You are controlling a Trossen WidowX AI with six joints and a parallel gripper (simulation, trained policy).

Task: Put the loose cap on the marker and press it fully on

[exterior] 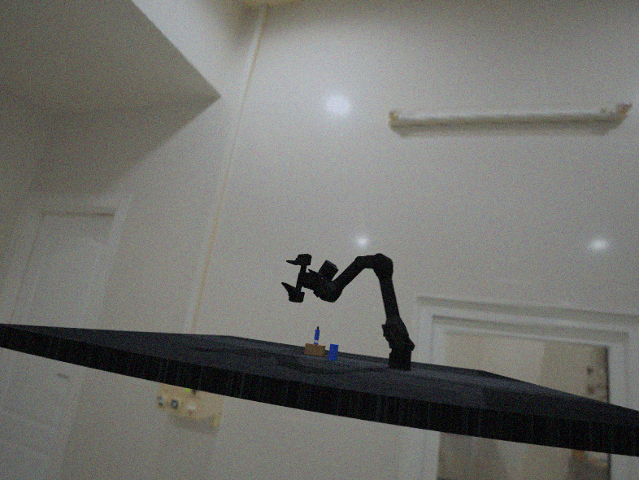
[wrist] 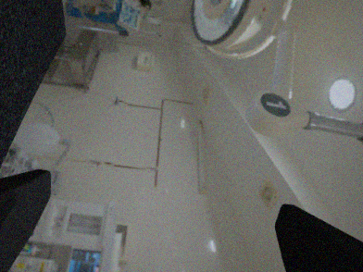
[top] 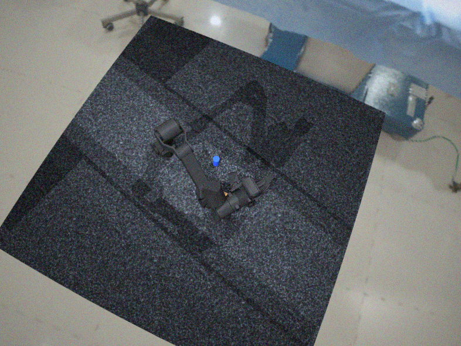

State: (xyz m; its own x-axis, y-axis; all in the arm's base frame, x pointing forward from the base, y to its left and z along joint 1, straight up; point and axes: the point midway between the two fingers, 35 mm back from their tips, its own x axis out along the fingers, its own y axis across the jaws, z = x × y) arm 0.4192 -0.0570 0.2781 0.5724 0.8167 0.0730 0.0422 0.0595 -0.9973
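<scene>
My gripper tip is now 26 cm above the blue cap, 22 cm past it and 7 cm to the right of it. From my gripper tip the other things lie so: blue marker: 20 cm below, 14 cm behind, 7 cm to the right; holder block: 26 cm below, 14 cm behind, 7 cm to the right.
</scene>
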